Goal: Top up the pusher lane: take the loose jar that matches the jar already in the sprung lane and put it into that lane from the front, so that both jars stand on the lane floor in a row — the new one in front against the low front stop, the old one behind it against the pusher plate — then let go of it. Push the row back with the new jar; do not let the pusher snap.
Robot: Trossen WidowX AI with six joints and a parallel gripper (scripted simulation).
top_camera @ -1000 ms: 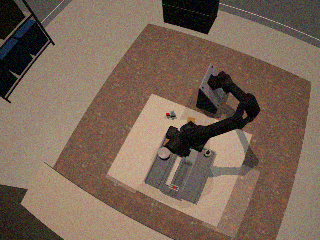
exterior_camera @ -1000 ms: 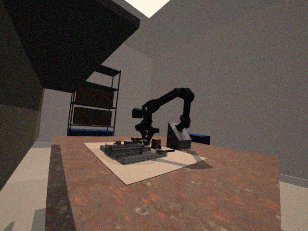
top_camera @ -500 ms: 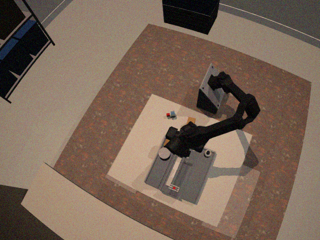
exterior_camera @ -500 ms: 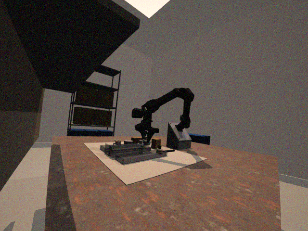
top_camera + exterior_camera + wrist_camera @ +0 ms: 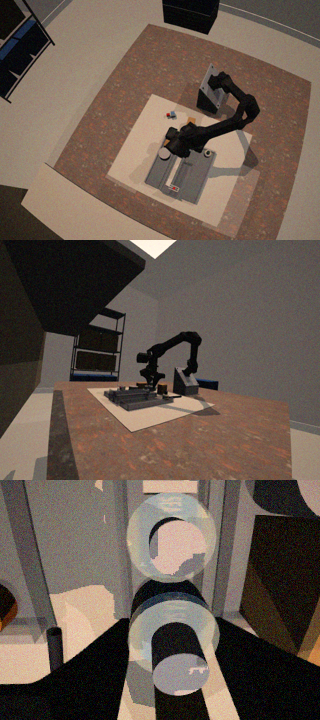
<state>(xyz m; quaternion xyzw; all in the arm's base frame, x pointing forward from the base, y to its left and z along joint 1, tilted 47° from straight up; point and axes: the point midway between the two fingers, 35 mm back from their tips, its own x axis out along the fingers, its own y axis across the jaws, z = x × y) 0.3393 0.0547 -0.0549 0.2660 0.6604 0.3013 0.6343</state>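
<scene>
The orange box lies 8 cm to the right of my gripper tip, 2 cm ahead of it and 1 cm below it. Round my gripper tip: grey disc (9 cm ahead, 7 cm to the right, 2 cm below); grey lane rack (14 cm ahead, 3 cm to the left, 3 cm below); dark rod (11 cm behind, 10 cm to the left, 5 cm below).
</scene>
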